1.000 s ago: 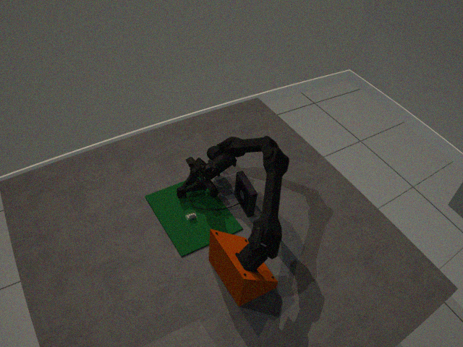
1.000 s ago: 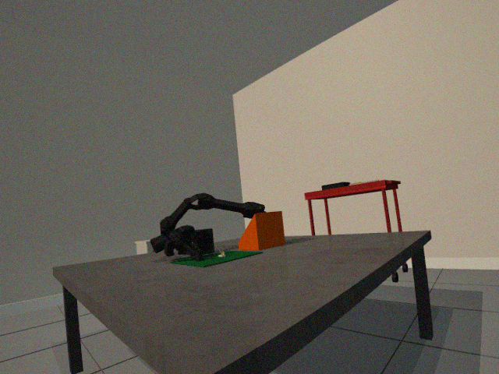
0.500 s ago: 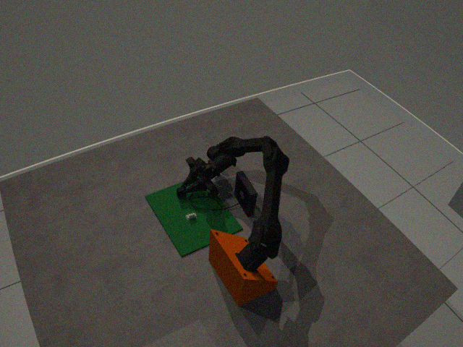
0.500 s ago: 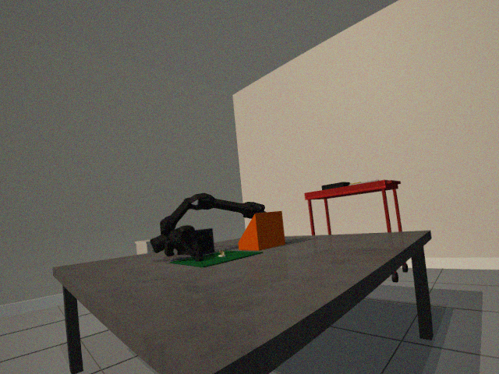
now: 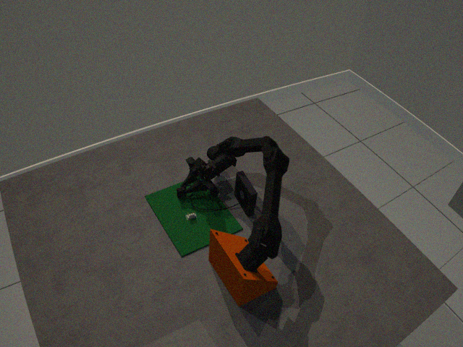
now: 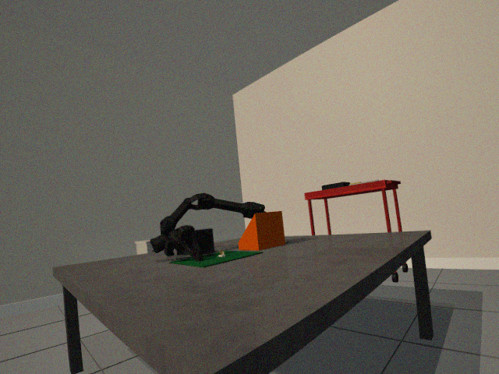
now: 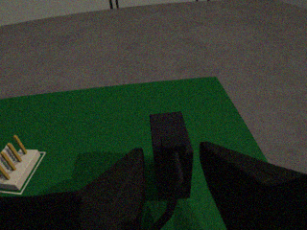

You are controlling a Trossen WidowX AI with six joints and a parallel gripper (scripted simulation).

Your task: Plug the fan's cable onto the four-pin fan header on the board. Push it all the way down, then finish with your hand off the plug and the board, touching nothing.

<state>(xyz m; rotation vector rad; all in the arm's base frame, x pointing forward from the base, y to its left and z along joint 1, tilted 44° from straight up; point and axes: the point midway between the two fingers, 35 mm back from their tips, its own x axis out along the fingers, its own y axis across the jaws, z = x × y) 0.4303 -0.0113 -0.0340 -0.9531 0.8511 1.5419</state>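
Right now the black plug is 1 cm to the left of my gripper tip and 1 cm below it. The rest, counted from my gripper tip: white-framed fan header 11 cm behind, 1 cm to the left, 3 cm below; green board 9 cm behind, 5 cm below; black fan 12 cm behind, 19 cm to the right, 2 cm above.
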